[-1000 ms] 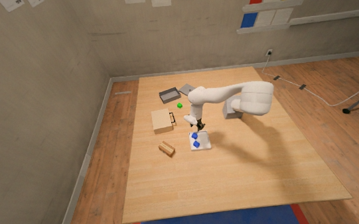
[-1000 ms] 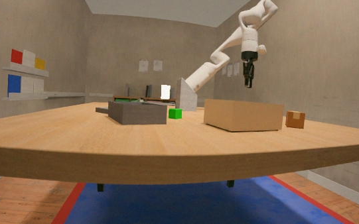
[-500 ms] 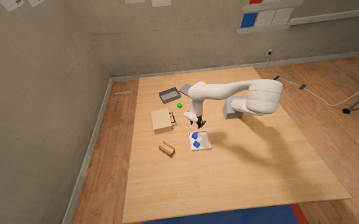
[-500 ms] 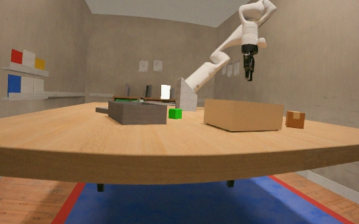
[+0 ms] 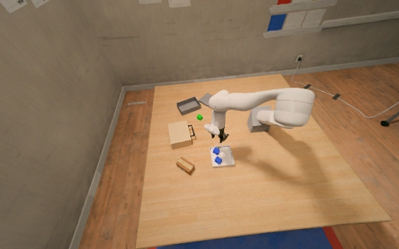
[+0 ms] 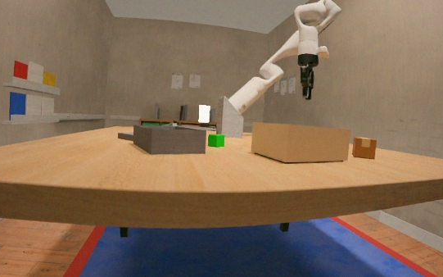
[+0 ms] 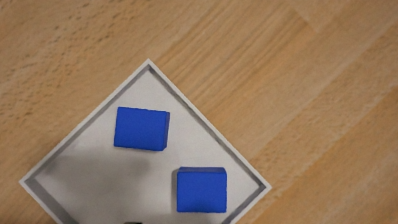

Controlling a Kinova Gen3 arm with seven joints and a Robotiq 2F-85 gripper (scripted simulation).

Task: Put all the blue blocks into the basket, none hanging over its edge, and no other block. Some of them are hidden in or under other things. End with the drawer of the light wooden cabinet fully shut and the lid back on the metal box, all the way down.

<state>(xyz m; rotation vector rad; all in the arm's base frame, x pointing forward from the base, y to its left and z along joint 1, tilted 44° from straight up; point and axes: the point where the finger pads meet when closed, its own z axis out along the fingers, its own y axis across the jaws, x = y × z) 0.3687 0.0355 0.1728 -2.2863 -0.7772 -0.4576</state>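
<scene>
The grey lid is 90 mm behind my hand, 510 mm to the right of it and 170 mm below it. From my hand the other things lie so: brown cardboard box: 220 mm ahead, 60 mm to the left, 150 mm below; then red block: 200 mm ahead, 80 mm to the left, 170 mm below; then white basket: 30 mm behind, 40 mm to the left, 180 mm below.
</scene>
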